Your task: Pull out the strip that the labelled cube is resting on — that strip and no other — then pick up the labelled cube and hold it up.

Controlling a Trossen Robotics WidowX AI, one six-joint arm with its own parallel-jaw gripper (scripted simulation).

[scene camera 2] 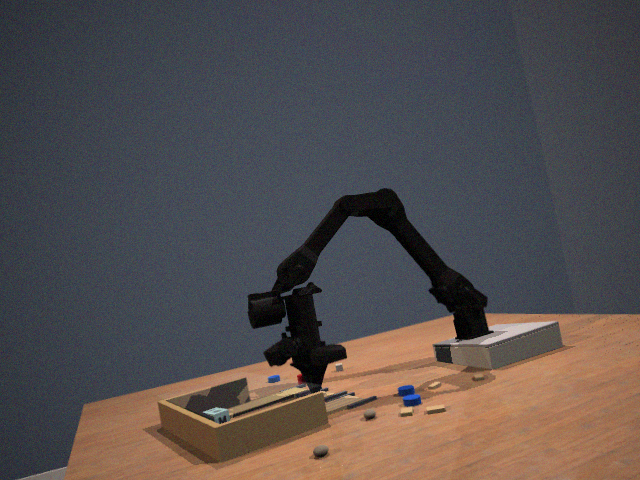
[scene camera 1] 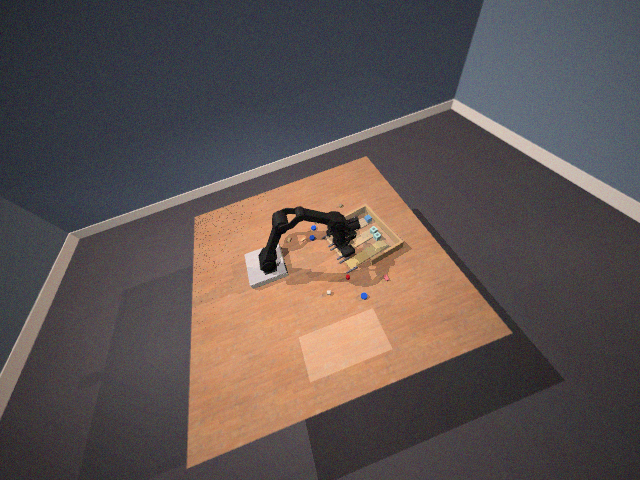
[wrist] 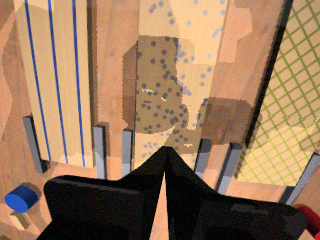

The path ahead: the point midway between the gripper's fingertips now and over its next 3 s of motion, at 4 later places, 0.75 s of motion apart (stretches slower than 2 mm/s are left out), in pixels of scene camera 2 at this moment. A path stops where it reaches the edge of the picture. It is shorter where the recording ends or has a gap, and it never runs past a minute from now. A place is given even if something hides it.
My gripper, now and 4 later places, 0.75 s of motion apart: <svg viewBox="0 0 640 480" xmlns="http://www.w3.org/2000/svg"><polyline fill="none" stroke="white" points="316,395 321,393 334,389 346,385 358,381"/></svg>
